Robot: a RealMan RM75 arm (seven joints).
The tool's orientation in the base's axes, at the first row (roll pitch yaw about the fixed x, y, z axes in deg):
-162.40, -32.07, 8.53
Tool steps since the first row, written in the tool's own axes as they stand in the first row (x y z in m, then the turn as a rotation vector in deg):
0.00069, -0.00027, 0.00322, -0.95, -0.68, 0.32
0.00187, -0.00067, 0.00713, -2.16, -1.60, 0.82
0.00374, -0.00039, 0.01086, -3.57, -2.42, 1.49
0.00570, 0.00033, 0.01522, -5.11, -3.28, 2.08
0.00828, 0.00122, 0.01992, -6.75, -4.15, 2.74
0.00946, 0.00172, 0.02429, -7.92, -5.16, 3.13
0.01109, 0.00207, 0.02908, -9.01, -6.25, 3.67
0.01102, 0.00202, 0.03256, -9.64, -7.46, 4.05
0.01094, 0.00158, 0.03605, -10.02, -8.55, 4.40
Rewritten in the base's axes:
0.00196, 0.00154, -0.00217, -0.85, 0.63, -0.59
0.00461, 0.00352, -0.00459, -1.92, 1.51, -1.40
0.00797, 0.00489, -0.00669, -3.04, 2.33, -2.48
0.01181, 0.00611, -0.00935, -4.32, 3.15, -3.55
0.01638, 0.00737, -0.01201, -5.65, 3.99, -4.73
0.01951, 0.00870, -0.01504, -6.76, 4.92, -5.41
0.02317, 0.01037, -0.01813, -7.75, 5.98, -6.15
0.02468, 0.01171, -0.02097, -8.47, 7.16, -6.48
0.02607, 0.01341, -0.02371, -8.96, 8.24, -6.68

